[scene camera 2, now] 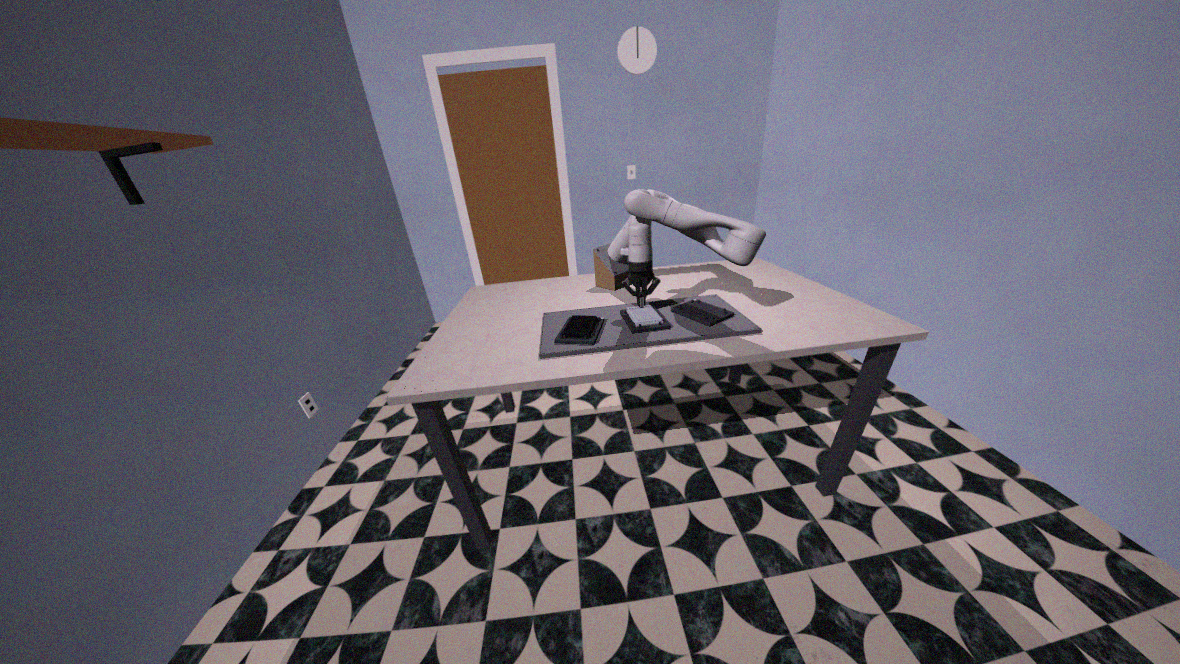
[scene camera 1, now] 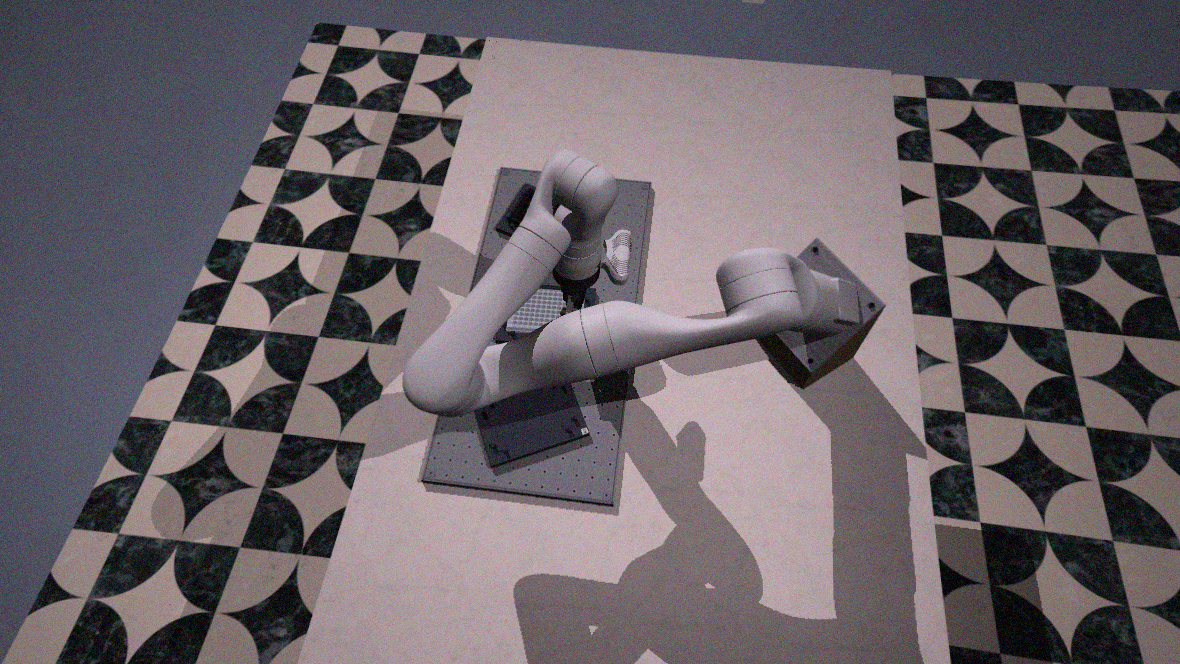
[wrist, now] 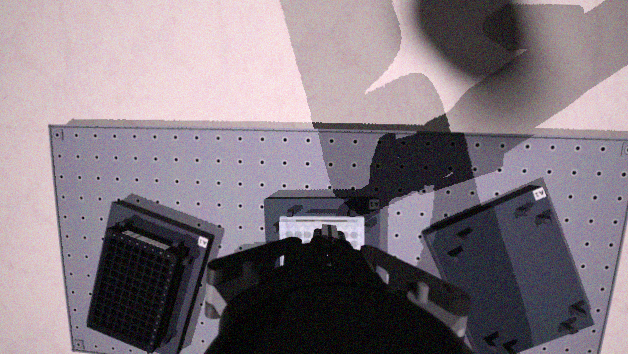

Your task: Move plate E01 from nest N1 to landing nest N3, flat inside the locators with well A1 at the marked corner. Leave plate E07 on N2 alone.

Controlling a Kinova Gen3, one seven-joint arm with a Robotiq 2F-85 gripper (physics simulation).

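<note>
A pale plate (scene camera 1: 538,309) (scene camera 2: 643,315) (wrist: 296,231) lies in the middle nest (wrist: 272,210), partly hidden by the gripper and arm. A black plate (scene camera 2: 582,327) (wrist: 130,290) sits in the nest (wrist: 189,280) at the left of the wrist view. The nest (scene camera 1: 536,431) (scene camera 2: 701,312) (wrist: 545,270) at the right of the wrist view holds no plate; its A1 label is at the upper right corner. No plate or nest numbers can be read. My gripper (scene camera 1: 573,307) (scene camera 2: 641,303) (wrist: 328,234) is shut and empty, fingertips pointing down close above the pale plate; contact cannot be told.
The perforated grey board (scene camera 1: 528,487) (scene camera 2: 556,348) (wrist: 190,165) carries all three nests on the table (scene camera 1: 676,123) (scene camera 2: 495,346). The arm's base block (scene camera 1: 841,330) (scene camera 2: 608,272) stands across the table from the board. The forearm hangs over the board in scene camera 1.
</note>
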